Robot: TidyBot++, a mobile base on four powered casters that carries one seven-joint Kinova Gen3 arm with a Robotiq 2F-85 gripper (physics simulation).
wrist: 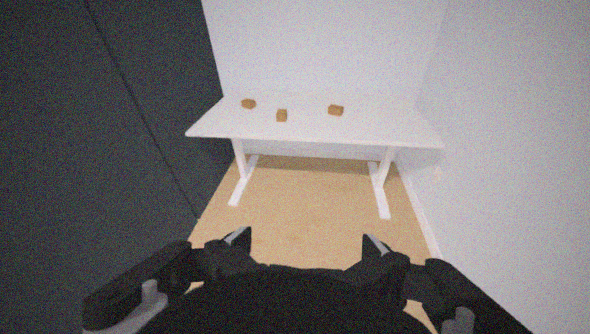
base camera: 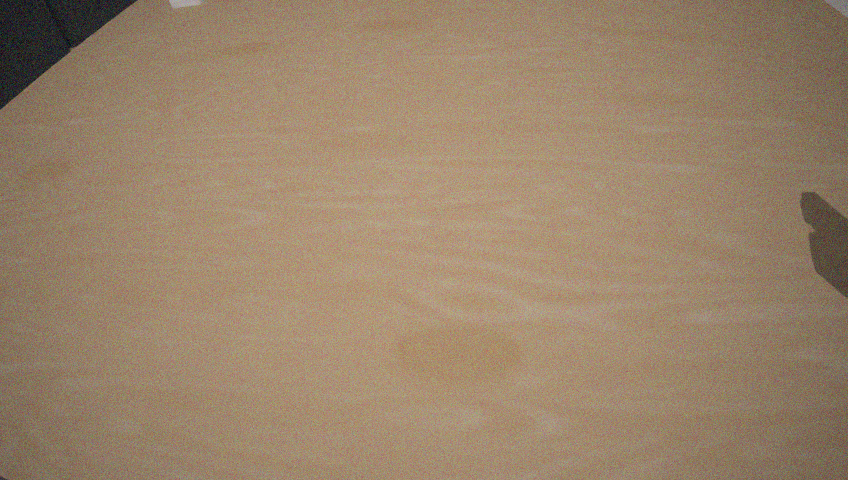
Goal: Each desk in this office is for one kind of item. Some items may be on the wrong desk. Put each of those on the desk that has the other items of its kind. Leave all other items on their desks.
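Frame: origin at the arm's base, x down, y right, z back, level; centimetres.
Where they show: gripper, fingertip midpoint: (wrist: pixel 305 242).
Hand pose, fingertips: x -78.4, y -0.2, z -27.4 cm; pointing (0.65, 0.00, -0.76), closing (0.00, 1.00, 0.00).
Note:
After its pixels a point has its place.
A white desk (wrist: pixel 310 131) {x -32.4, y -1.8, z -125.8 cm} stands against the far wall in the wrist view, some way ahead of the gripper. Three small orange-brown block-like items lie on it: one item (wrist: pixel 248 104) {x -36.0, y -47.8, z -157.3 cm} at the left, a second item (wrist: pixel 281 115) {x -36.8, y -20.6, z -137.7 cm} nearer the front edge left of the middle, and a third item (wrist: pixel 335 110) {x -36.1, y 14.1, z -148.0 cm} right of the middle. They look alike in colour; their exact kind is too small to tell. My gripper (wrist: pixel 305 242) {x -78.4, y -0.2, z -27.4 cm} is open and empty, with its fingers wide apart at the bottom of the wrist view. The desk's items do not show in the base camera view.
A dark wall (wrist: pixel 115 150) {x -44.6, y -90.1, z -84.8 cm} (base camera: pixel 35 41) {x 33.2, y -89.6, z -98.7 cm} runs along the left. A pale wall (wrist: pixel 505 125) {x -51.4, y 84.4, z -102.7 cm} stands on the right, and another pale wall (wrist: pixel 325 45) {x -67.5, y 7.2, z -198.1 cm} behind the desk. Wooden floor (base camera: pixel 416 237) {x 39.6, y -4.3, z -44.4 cm} (wrist: pixel 305 210) {x 39.6, y -4.3, z -123.8 cm} lies in front. A white desk foot (base camera: pixel 185 2) {x 38.5, y -65.7, z -124.2 cm} shows at the base view's top edge.

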